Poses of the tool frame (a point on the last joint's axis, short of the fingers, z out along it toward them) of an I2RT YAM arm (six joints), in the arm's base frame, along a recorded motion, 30 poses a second.
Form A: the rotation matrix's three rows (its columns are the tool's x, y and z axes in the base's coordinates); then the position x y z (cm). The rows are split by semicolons.
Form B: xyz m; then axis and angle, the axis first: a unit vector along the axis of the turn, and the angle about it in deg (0 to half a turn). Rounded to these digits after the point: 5 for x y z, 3 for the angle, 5 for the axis.
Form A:
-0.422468, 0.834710, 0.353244; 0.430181, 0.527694, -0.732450; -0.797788, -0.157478, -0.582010; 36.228, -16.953, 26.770
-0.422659, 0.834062, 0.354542; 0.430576, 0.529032, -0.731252; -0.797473, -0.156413, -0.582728; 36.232, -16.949, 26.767
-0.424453, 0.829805, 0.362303; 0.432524, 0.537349, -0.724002; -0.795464, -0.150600, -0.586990; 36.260, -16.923, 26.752
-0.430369, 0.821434, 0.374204; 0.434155, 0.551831, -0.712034; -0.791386, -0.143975, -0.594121; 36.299, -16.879, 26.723
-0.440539, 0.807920, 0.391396; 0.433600, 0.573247, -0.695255; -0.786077, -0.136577, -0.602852; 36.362, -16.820, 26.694
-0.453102, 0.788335, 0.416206; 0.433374, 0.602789, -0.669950; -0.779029, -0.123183, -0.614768; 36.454, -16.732, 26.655
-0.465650, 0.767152, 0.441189; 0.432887, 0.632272, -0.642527; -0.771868, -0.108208, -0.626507; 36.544, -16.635, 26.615
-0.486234, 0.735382, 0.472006; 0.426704, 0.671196, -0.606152; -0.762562, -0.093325, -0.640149; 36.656, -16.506, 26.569
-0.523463, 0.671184, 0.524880; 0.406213, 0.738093, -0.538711; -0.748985, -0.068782, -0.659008; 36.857, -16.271, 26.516
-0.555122, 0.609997, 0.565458; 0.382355, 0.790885, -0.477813; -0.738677, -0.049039, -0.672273; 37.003, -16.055, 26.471
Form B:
0.36228, -0.16953, 0.26770, 0.42630, 0.85341, -0.29993, 137.595
0.36232, -0.16949, 0.26767, 0.42605, 0.85384, -0.29905, 137.576
0.36260, -0.16923, 0.26752, 0.42421, 0.85654, -0.29392, 137.480
0.36299, -0.16879, 0.26723, 0.41977, 0.86133, -0.28619, 137.420
0.36362, -0.16820, 0.26694, 0.41201, 0.86836, -0.27605, 137.313
0.36454, -0.16732, 0.26655, 0.40161, 0.87792, -0.26072, 137.100
0.36544, -0.16635, 0.26615, 0.39086, 0.88737, -0.24452, 136.882
0.36656, -0.16506, 0.26569, 0.37378, 0.89982, -0.22498, 136.685
0.36857, -0.16271, 0.26516, 0.33969, 0.92083, -0.19154, 136.235
0.37003, -0.16055, 0.26471, 0.30813, 0.93718, -0.16359, 135.911

